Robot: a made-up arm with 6 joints. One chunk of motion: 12 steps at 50 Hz.
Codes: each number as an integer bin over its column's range. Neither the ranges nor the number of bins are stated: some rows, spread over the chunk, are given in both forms.
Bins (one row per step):
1: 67 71 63 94 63 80
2: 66 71 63 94 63 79
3: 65 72 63 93 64 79
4: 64 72 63 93 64 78
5: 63 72 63 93 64 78
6: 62 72 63 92 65 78
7: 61 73 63 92 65 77
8: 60 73 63 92 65 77
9: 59 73 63 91 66 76
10: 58 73 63 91 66 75
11: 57 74 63 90 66 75
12: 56 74 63 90 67 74
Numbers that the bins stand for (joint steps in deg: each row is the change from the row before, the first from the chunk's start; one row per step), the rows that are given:
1: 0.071 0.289 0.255 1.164 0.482 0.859
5: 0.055 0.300 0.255 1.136 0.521 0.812
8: 0.042 0.311 0.255 1.109 0.561 0.789
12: 0.026 0.322 0.255 1.055 0.639 0.719
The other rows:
2: 0.067 0.289 0.255 1.164 0.482 0.835
3: 0.063 0.300 0.255 1.136 0.521 0.835
4: 0.059 0.300 0.255 1.136 0.521 0.812
6: 0.051 0.300 0.255 1.109 0.561 0.812
7: 0.046 0.311 0.255 1.109 0.561 0.789
9: 0.038 0.311 0.255 1.082 0.600 0.766
10: 0.034 0.311 0.255 1.082 0.600 0.742
11: 0.030 0.322 0.255 1.055 0.600 0.742

